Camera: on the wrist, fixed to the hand. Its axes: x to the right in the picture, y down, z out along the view.
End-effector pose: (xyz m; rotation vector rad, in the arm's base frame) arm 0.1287 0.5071 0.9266 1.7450 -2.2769 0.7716
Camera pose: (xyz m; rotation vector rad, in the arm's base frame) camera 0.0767 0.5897 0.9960 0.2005 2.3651 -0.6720
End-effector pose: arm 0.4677 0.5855 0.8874 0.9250 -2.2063 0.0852
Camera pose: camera 0.5173 0.6668 0.9600 -0.8935 -2.7357 1.0671
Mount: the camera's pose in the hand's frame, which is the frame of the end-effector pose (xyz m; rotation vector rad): -0.0245 0.0432 -0.1090 0.3347 -0.3579 1.5592
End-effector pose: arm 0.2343 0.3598 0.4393 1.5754 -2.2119 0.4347
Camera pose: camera 0.2150 0.4444 0.5219 0.3116 2.6456 -0.7595
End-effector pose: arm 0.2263 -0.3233 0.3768 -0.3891 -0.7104 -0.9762
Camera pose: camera 0.2945 -0.3508 0.2823 -0.6500 -0.6280 0.6905
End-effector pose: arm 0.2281 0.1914 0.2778 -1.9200 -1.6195 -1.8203
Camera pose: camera 0.1858 0.0871 0.3188 -2.1882 -0.0435 -0.5261
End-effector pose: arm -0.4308 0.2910 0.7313 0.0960 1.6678 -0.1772
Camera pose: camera -0.5278 0.3534 0.7636 1.4480 0.8220 0.6739
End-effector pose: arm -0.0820 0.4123 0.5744 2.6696 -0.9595 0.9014
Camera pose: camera -0.1770 0.4287 0.6455 -1.1686 2.1093 -0.4405
